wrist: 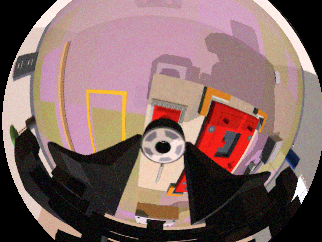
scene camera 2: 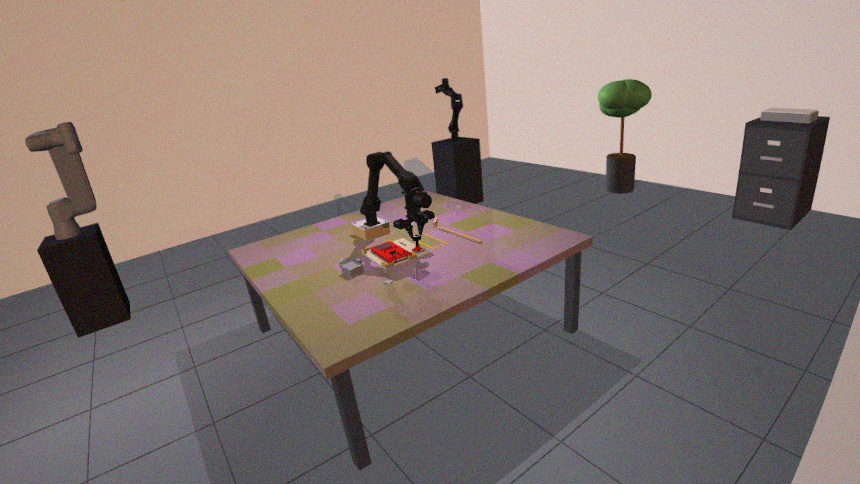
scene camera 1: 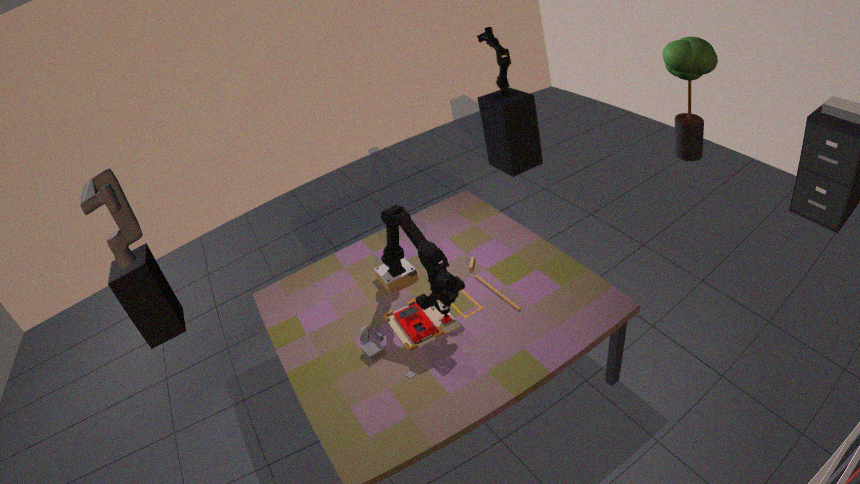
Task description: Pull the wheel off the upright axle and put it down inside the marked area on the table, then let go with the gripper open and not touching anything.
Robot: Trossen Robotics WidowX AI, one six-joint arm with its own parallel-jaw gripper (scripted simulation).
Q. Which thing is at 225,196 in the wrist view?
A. The gripper.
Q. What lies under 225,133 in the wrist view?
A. A red car body.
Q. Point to a wheel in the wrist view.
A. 163,129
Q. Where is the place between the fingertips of the gripper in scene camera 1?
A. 444,308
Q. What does the gripper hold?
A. A wheel.
